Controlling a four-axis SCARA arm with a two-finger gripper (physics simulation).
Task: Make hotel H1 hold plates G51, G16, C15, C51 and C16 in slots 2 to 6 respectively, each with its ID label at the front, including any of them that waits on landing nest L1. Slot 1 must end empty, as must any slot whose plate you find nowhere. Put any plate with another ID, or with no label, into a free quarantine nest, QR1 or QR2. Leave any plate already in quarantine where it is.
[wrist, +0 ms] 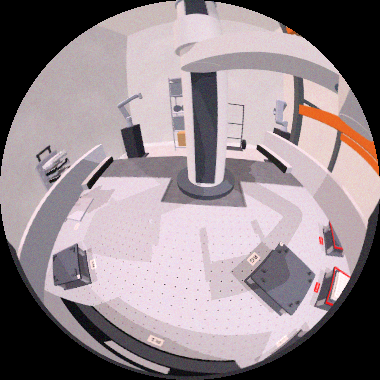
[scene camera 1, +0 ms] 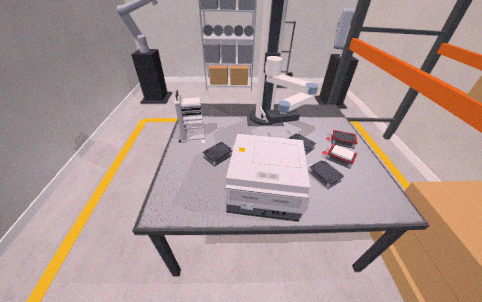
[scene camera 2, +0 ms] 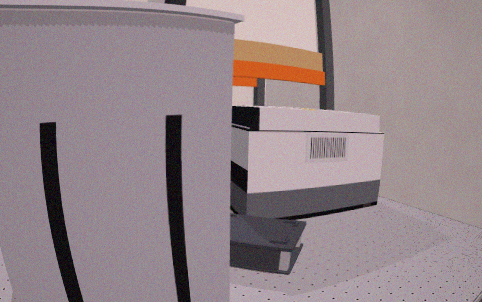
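I can see my gripper here, plus a dark nest N6 and a dark nest RG.
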